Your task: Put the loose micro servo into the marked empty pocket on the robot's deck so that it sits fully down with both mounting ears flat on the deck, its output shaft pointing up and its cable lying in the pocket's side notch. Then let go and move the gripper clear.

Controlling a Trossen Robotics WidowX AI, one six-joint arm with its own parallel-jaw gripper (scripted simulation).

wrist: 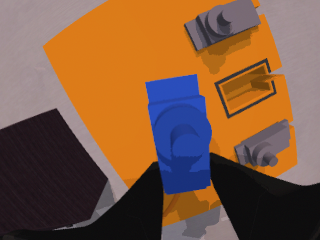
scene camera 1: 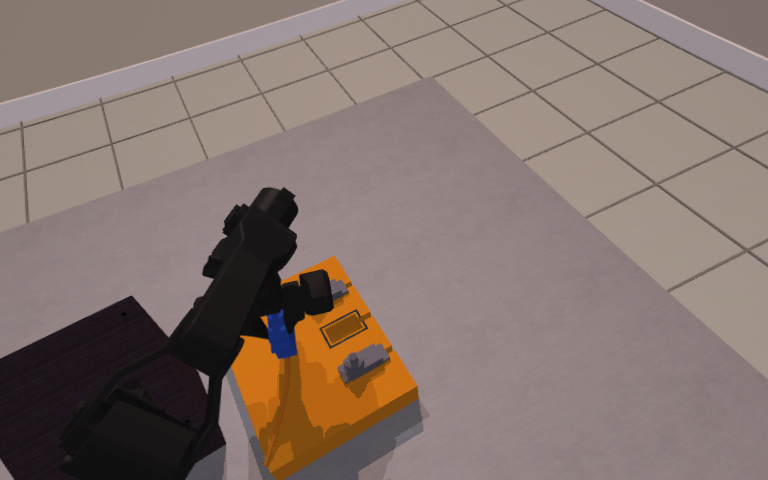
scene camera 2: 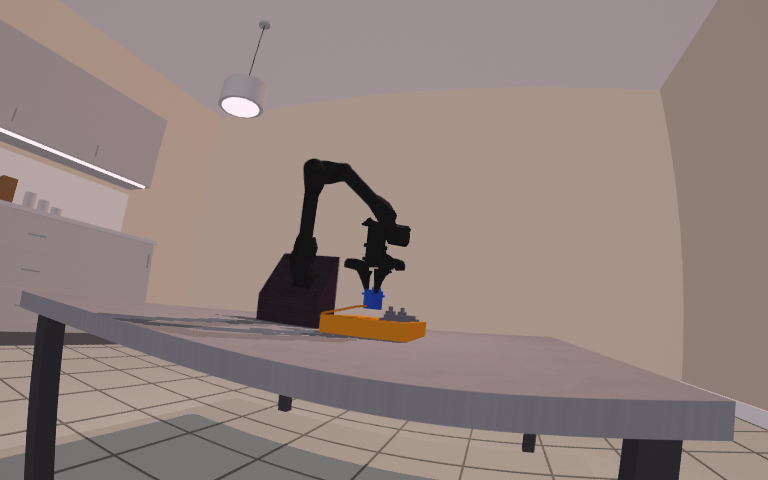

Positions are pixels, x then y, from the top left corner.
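Labels:
My gripper: visible in the wrist view (pixel 183 163), scene camera 1, scene camera 2. Same spot on my gripper: (scene camera 1: pixel 294 312) and (scene camera 2: pixel 380 271). Orange deck, same spot: (wrist: pixel 102 61) and (scene camera 2: pixel 368 317).

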